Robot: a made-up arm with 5 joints. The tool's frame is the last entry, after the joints. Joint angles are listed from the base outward. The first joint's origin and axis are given. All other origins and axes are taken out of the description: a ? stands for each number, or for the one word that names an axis. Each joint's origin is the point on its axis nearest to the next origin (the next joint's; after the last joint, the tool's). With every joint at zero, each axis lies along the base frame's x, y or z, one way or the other. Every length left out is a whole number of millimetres.
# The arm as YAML. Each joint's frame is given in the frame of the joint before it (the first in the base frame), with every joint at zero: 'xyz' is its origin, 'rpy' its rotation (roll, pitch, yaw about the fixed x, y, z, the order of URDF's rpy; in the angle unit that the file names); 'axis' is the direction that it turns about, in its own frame. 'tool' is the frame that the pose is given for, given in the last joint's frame.
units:
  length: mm
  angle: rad
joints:
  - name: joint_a
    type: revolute
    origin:
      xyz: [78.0, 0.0, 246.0]
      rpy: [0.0, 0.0, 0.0]
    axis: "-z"
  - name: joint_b
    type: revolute
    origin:
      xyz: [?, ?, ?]
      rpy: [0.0, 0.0, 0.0]
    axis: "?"
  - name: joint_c
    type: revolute
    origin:
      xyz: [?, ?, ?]
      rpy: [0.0, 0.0, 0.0]
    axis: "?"
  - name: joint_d
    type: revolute
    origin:
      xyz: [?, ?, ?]
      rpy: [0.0, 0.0, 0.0]
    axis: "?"
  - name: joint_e
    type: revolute
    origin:
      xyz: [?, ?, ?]
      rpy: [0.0, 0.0, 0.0]
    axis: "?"
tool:
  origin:
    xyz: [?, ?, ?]
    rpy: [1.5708, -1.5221, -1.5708]
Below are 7 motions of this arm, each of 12 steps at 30 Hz.
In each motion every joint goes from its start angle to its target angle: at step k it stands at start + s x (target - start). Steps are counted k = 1, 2, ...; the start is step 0. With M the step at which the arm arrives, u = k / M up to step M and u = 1 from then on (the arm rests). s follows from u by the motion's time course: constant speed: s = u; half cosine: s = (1 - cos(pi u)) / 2; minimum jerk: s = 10 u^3 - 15 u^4 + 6 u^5.
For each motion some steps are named. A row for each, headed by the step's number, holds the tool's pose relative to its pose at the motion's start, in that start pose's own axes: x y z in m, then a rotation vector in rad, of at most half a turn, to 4 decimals.
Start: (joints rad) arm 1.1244 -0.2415 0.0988 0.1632 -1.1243
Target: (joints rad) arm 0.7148 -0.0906 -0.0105 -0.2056 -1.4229
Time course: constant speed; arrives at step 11
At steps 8, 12:
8: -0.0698 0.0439 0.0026 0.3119 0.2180 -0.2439
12: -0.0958 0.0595 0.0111 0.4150 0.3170 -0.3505

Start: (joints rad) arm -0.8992 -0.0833 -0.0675 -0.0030 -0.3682
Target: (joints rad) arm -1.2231 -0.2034 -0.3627 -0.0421 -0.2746
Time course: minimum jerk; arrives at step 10
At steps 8, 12:
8: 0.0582 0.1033 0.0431 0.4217 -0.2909 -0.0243
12: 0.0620 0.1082 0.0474 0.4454 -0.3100 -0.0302

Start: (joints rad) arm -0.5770 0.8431 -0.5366 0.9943 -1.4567
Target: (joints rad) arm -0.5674 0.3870 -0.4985 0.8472 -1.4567
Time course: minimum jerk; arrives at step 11
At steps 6, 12:
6: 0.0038 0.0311 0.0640 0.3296 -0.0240 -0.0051
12: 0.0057 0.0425 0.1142 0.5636 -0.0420 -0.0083

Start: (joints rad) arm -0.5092 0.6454 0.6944 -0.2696 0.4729
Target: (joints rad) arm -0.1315 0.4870 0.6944 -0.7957 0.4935
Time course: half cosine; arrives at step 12
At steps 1, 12:
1: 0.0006 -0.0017 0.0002 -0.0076 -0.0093 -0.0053
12: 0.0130 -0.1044 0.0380 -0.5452 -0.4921 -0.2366

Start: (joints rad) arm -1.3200 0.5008 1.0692 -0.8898 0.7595
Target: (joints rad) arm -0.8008 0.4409 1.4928 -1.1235 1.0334
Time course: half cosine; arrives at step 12
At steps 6, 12:
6: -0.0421 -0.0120 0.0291 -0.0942 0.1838 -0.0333
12: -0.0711 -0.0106 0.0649 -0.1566 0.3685 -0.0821

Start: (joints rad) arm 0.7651 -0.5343 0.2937 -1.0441 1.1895
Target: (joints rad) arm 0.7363 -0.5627 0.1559 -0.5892 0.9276
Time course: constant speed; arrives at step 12
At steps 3, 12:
3: 0.0005 0.0020 -0.0047 0.0656 0.0302 -0.0723
12: 0.0029 0.0065 -0.0152 0.2517 0.1439 -0.2863

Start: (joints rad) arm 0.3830 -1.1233 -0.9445 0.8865 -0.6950
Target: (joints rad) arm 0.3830 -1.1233 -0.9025 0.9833 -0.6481
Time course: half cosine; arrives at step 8
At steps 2, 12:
2: -0.0016 -0.0015 -0.0007 -0.0137 0.0150 0.0069
12: -0.0109 -0.0101 -0.0043 -0.0916 0.1043 0.0468

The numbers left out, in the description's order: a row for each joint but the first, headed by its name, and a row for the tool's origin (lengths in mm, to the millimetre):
joint_b: xyz 38.0 1.0 0.0, axis +y
joint_c: xyz 25.0 0.0 100.0, axis +y
joint_d: xyz 152.0 0.0 6.0, axis +y
joint_e: xyz 79.0 0.0 0.0, axis -x
tool: xyz 0.0 0.0 0.0

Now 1 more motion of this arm.
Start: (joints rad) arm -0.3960 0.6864 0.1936 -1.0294 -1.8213
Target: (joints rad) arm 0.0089 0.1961 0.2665 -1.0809 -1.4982
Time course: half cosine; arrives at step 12
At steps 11, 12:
11: 0.0709 0.1463 0.0190 0.5066 -0.3081 0.4572
12: 0.0717 0.1487 0.0201 0.5143 -0.3145 0.4663

